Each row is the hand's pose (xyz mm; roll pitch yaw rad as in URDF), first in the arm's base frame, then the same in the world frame.
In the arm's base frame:
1: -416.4 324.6 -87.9 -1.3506 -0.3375 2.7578
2: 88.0 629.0 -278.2 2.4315 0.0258 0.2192
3: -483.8 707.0 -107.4 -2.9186 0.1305 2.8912
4: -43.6 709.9 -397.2 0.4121 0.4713 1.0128
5: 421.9 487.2 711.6 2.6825 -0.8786 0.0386
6: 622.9 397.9 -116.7 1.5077 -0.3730 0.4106
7: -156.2 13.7 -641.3 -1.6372 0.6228 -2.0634
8: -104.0 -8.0 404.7 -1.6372 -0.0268 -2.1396
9: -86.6 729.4 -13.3 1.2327 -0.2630 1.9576
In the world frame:
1: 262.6 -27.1 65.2 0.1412 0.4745 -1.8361
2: 436.1 516.1 -175.6 0.7715 0.1268 1.6046
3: 317.1 -56.2 -318.6 -1.2128 0.3241 -1.3328
4: 571.0 401.6 -257.5 -1.7868 0.7333 0.8797
5: -584.7 764.4 -89.3 1.0180 0.0330 2.5208
6: 215.8 1013.9 87.7 -0.0258 0.3296 2.0070
7: 768.0 240.6 444.1 -0.7161 -0.8119 -0.6356
8: -277.4 216.7 381.3 0.1060 -0.9035 -1.6525
9: 194.3 333.7 -313.4 2.2874 1.2288 -2.0682

